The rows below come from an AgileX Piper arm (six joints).
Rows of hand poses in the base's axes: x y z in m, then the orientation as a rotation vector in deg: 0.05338, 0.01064, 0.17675, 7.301, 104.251, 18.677; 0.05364, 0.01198, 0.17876, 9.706, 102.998, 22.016; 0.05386, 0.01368, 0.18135, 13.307, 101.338, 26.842; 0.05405, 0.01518, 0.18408, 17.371, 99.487, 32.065; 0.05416, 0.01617, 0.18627, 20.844, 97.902, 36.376; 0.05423, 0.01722, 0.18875, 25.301, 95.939, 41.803; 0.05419, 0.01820, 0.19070, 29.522, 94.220, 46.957; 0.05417, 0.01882, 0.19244, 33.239, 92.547, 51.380; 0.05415, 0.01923, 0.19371, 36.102, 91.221, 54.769; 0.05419, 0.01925, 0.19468, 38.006, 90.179, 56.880; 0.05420, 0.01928, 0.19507, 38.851, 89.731, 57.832; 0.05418, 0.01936, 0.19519, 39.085, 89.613, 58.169; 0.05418, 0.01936, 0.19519, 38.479, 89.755, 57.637; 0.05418, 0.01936, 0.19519, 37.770, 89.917, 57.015; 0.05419, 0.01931, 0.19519, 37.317, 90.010, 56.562; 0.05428, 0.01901, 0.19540, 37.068, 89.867, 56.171; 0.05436, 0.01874, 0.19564, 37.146, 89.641, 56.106; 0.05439, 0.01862, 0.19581, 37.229, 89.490, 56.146; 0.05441, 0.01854, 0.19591, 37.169, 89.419, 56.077; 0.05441, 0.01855, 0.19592, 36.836, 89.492, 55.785; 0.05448, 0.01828, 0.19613, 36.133, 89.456, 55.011
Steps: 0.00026, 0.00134, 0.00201, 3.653, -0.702, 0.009; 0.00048, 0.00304, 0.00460, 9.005, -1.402, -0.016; 0.00067, 0.00454, 0.00733, 14.913, -1.985, -0.126; 0.00078, 0.00553, 0.00952, 19.875, -2.336, -0.274; 0.00085, 0.00658, 0.01200, 26.174, -2.515, -0.475; 0.00081, 0.00756, 0.01395, 32.131, -2.325, -0.600; 0.00079, 0.00818, 0.01569, 37.326, -2.149, -0.762; 0.00077, 0.00859, 0.01696, 41.321, -1.938, -0.881; 0.00081, 0.00861, 0.01793, 43.916, -1.922, -1.050; 0.00082, 0.00864, 0.01832, 45.075, -1.885, -1.113; 0.00080, 0.00872, 0.01844, 45.443, -1.851, -1.088; 0.00080, 0.00872, 0.01844, 44.750, -2.016, -0.980; 0.00080, 0.00872, 0.01844, 43.940, -2.208, -0.853; 0.00081, 0.00867, 0.01844, 43.388, -2.351, -0.805; 0.00090, 0.00837, 0.01865, 43.031, -2.640, -0.882; 0.00098, 0.00810, 0.01889, 43.076, -2.843, -0.998; 0.00101, 0.00798, 0.01906, 43.177, -2.952, -1.048; 0.00103, 0.00790, 0.01916, 43.115, -3.050, -1.057; 0.00103, 0.00791, 0.01917, 42.734, -3.140, -0.997; 0.00110, 0.00764, 0.01938, 41.864, -3.538, -0.982
